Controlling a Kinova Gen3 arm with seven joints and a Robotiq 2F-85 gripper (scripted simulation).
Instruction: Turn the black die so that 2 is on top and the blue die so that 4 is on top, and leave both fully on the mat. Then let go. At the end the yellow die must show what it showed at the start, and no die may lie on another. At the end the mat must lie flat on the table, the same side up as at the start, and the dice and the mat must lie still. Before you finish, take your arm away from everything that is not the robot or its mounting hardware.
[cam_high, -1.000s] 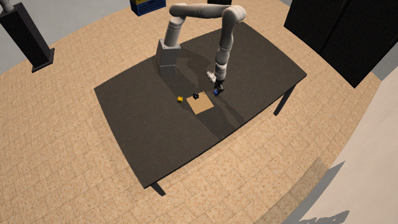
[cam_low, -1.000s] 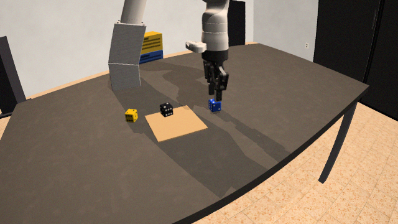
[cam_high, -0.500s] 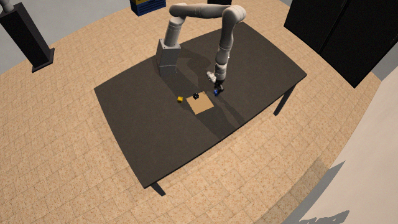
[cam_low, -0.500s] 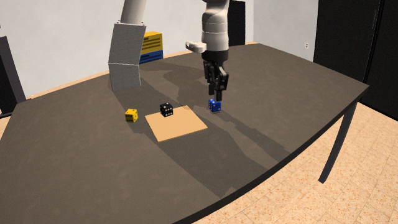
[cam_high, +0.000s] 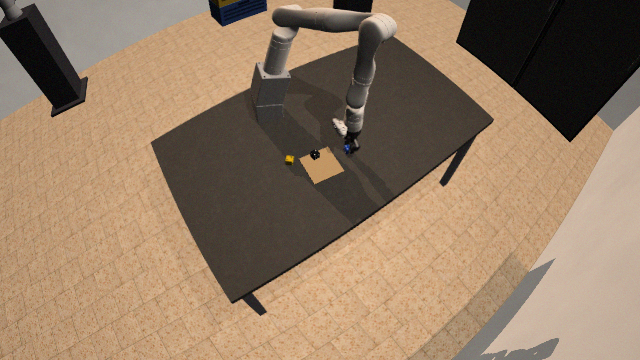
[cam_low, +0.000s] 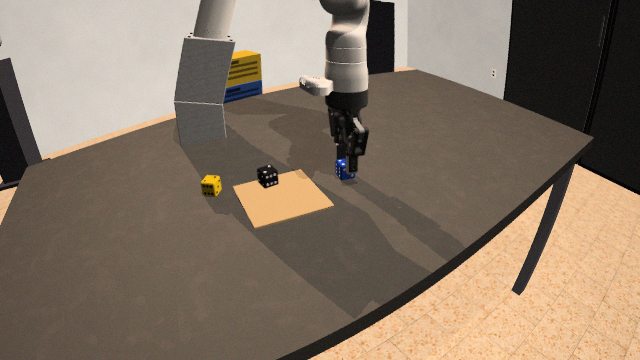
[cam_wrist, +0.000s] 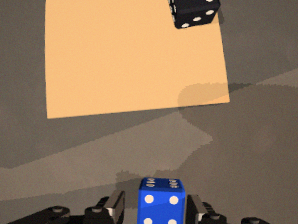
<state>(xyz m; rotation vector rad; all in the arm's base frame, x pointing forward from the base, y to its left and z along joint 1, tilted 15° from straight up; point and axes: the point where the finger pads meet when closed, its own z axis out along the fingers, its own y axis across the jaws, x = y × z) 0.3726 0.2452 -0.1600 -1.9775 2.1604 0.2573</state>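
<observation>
My gripper is now 20 mm above the blue die. From my hand the other things lie so: yellow die (50 mm behind, 250 mm to the right, 20 mm below); tan mat (20 mm ahead, 140 mm to the right, 40 mm below); black die (30 mm behind, 140 mm to the right, 20 mm below).
</observation>
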